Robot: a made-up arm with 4 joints. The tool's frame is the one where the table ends. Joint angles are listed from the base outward.
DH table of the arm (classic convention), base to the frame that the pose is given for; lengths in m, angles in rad. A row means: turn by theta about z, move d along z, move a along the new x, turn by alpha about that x. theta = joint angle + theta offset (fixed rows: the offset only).
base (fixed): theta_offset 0; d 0; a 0; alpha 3.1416
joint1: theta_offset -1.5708; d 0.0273; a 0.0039; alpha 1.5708
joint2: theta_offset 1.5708; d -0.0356; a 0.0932; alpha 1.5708
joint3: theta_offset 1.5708; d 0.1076; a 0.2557; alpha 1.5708
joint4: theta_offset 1.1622; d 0; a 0.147; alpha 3.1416
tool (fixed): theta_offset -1.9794; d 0.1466; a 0; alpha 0
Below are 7 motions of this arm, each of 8 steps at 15 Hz.
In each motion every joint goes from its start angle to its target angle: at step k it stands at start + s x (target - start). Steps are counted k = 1, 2, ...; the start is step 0. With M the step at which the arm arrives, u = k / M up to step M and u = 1 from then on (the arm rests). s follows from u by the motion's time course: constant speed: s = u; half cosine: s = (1 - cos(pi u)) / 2; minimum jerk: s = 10 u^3 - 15 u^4 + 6 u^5.
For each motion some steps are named. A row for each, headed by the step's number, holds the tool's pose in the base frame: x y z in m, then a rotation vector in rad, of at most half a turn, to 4 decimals.
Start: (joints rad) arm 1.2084 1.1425 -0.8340 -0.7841
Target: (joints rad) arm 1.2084 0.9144 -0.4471 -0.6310
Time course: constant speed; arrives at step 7
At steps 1, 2, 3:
1: -0.2711 0.2670 -0.2921 -1.1499 0.4871 0.0451
2: -0.2462 0.2849 -0.2894 -1.1078 0.4814 -0.0204
3: -0.2208 0.3015 -0.2848 -1.0643 0.4764 -0.0844

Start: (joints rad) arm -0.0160 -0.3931 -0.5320 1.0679
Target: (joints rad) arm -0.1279 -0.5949 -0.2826 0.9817
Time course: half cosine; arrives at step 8
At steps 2, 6, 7, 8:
2: -0.1884 0.2210 0.0251 0.6390 -0.2143 -1.0908
6: -0.1975 0.1820 0.0886 0.6652 0.0313 -0.9416
7: -0.1978 0.1749 0.0978 0.6689 0.0682 -0.9157
8: -0.1979 0.1723 0.1010 0.6702 0.0811 -0.9065

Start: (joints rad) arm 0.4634 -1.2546 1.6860 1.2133
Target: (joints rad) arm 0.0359 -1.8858 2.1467 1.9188
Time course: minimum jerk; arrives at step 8
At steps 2, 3, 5, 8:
2: 0.1984 -0.0545 0.1738 0.2396 1.5959 -0.1736
3: 0.2075 -0.0423 0.1580 0.1051 1.6018 -0.0629
5: 0.2201 0.0040 0.1236 -0.2397 1.4942 0.2128
8: 0.2194 0.0376 0.1088 -0.4159 1.3482 0.3618

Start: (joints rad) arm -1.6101 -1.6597 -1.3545 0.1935
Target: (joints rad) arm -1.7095 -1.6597 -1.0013 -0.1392
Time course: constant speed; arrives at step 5
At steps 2, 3, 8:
2: -0.2917 -0.2325 0.2467 1.5396 0.4587 0.2263
3: -0.2759 -0.2571 0.2422 1.5463 0.4787 0.3488
8: -0.2364 -0.3026 0.2310 1.5670 0.5212 0.5917

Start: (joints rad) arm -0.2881 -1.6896 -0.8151 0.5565
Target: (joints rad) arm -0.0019 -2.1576 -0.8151 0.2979
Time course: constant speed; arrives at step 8
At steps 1, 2, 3, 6, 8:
1: -0.2581 0.0605 0.2517 1.7762 0.0740 -0.9047
2: -0.2561 0.0560 0.2594 1.8253 0.0479 -0.9261
3: -0.2546 0.0510 0.2664 1.8744 0.0192 -0.9472
6: -0.2543 0.0339 0.2827 2.0211 -0.0830 -1.0082
8: -0.2576 0.0216 0.2895 2.1171 -0.1643 -1.0469

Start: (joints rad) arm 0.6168 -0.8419 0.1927 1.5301
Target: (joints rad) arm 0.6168 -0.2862 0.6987 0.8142
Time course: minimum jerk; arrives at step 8
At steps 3, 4, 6, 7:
3: 0.0179 0.1072 0.1672 0.6049 0.6167 -1.7320
4: 0.0413 0.1278 0.1761 0.4637 0.6368 -1.5821
6: 0.0839 0.1634 0.1819 0.2616 0.7340 -1.3244
7: 0.0937 0.1706 0.1816 0.2260 0.7644 -1.2702

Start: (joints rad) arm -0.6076 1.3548 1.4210 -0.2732
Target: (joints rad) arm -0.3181 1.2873 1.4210 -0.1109
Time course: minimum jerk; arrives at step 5
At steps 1, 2, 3, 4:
1: -0.0702 0.3358 -0.1852 -1.2228 0.9441 -0.2798
2: -0.0436 0.3395 -0.1845 -1.1997 0.9761 -0.3597
3: -0.0058 0.3409 -0.1833 -1.1672 1.0214 -0.4721
4: 0.0210 0.3393 -0.1824 -1.1440 1.0538 -0.5519

